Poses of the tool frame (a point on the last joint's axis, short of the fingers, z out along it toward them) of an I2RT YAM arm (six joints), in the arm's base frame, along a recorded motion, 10 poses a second.
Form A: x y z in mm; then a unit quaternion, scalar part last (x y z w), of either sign.
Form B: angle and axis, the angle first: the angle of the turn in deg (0 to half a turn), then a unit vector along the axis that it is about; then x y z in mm. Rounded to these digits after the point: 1 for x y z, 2 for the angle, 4 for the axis.
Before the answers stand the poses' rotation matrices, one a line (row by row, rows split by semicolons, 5 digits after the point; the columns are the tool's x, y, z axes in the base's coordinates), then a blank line. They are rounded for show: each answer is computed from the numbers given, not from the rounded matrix.
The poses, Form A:
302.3 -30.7 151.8 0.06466 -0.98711 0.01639 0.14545
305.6 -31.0 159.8 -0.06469 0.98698 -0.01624 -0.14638
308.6 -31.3 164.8 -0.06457 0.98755 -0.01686 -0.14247
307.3 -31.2 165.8 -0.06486 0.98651 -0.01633 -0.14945
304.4 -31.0 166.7 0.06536 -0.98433 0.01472 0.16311
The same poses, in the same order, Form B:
-0.94933 -0.13242 -0.28503; -0.12289 0.99110 -0.05117; 0.28927 -0.01355 -0.95715
-0.94878 -0.13245 -0.28685; -0.12294 0.99110 -0.05100; 0.29105 -0.01312 -0.95662
-0.95107 -0.13234 -0.27921; -0.12273 0.99109 -0.05170; 0.28357 -0.01490 -0.95884
-0.94692 -0.13285 -0.29275; -0.12309 0.99105 -0.05161; 0.29698 -0.01283 -0.95480
-0.93825 -0.13347 -0.31918; -0.12387 0.99102 -0.05030; 0.32303 -0.00766 -0.94636

163.27 0.0654 -0.9977 0.0166 302.3 -30.7 151.8
163.17 0.0654 -0.9977 0.0164 305.6 -31.0 159.8
163.62 0.0652 -0.9977 0.0170 308.6 -31.3 164.8
162.81 0.0656 -0.9977 0.0165 307.3 -31.2 165.8
161.23 0.0662 -0.9977 0.0149 304.4 -31.0 166.7

